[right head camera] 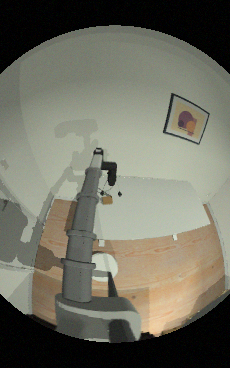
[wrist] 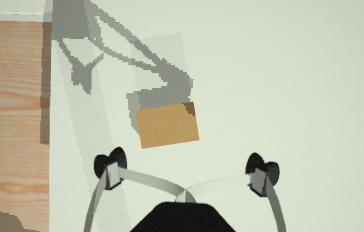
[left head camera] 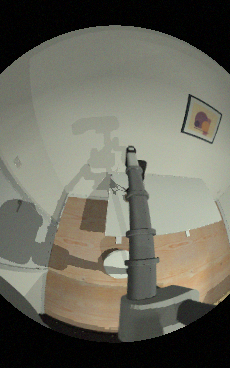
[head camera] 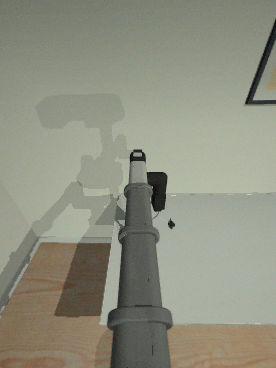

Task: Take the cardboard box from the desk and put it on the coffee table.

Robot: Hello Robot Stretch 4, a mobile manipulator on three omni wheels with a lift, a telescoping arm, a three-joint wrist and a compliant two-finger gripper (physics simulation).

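Pixels of known places: gripper, fingertip midpoint: (right head camera: 110, 195) (wrist: 186, 163) (head camera: 156, 227); robot's base, link origin: (right head camera: 101, 266) (left head camera: 119, 263).
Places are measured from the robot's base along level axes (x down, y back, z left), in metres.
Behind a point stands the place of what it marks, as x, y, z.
Observation:
The cardboard box (right head camera: 107, 200) {-0.739, -0.632, -0.061} (wrist: 167, 126) {-0.742, -0.652, -0.057} is a small tan block with a dark patch at one corner. It lies on the white desk (head camera: 225, 260) {-0.693, -0.524, -0.442} (left head camera: 190, 205) {-0.692, -0.548, -0.797} (right head camera: 160, 210) {-0.692, -0.543, -0.609} (wrist: 290, 90) {-0.692, -0.717, -0.265}, near the desk's left side. The arm hides it in the head and left head camera views. My gripper (right head camera: 111, 193) {-0.842, -0.619, -0.087} (wrist: 186, 163) {-0.842, -0.619, -0.087} is open and empty, with its fingers spread wide above the desk. In the wrist view the box shows beyond the fingertips, a little left of the midline between them, and apart from both fingers. No coffee table can be made out in these views.
A wall stands behind the desk, with a framed picture (head camera: 262, 102) {-1.326, -1.050, -0.667} (left head camera: 202, 120) {-1.539, -1.045, -0.837} (right head camera: 186, 120) {-1.532, -1.045, -0.829} to the right. A round white object (left head camera: 114, 264) {-0.187, 0.008, 0.064} (right head camera: 106, 262) {-0.187, -0.063, -0.065} stands in front of the desk on the wooden floor (head camera: 30, 325) {0.027, -0.434, 0.811} (wrist: 22, 100) {0.028, -0.703, 0.758}. The arm's shadow falls across wall and desk.

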